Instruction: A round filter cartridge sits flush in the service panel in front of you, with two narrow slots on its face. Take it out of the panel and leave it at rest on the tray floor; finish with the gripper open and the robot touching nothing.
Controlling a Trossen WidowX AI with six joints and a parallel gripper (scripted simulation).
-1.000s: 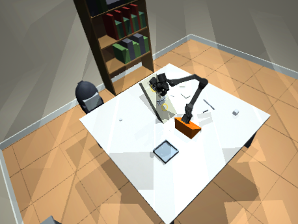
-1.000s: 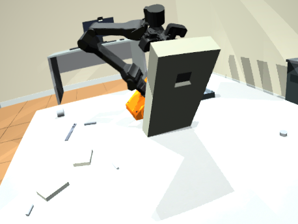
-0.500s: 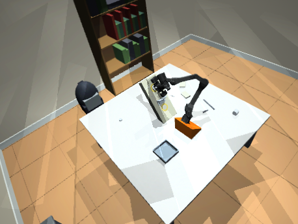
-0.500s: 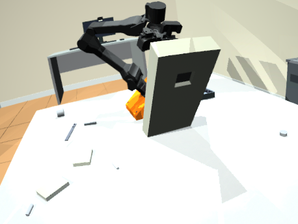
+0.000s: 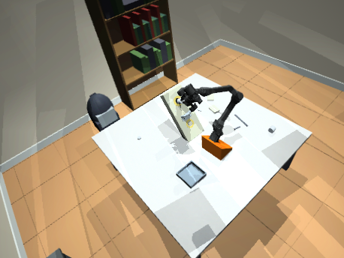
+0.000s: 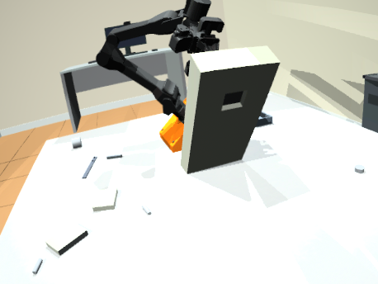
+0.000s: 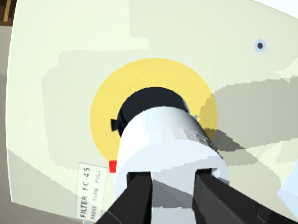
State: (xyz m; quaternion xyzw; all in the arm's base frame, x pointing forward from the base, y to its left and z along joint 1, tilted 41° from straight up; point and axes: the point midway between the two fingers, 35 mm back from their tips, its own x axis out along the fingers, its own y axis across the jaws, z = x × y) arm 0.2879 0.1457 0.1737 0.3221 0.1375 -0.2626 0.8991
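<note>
Now: the service panel 11 cm below my gripper tip and 2 cm ahead of it. The rest, counted from my gripper tip: round grey filter cartridge: 1 cm below, 1 cm ahead; blue-grey tray: 36 cm behind, 29 cm to the left, 29 cm below.
</note>
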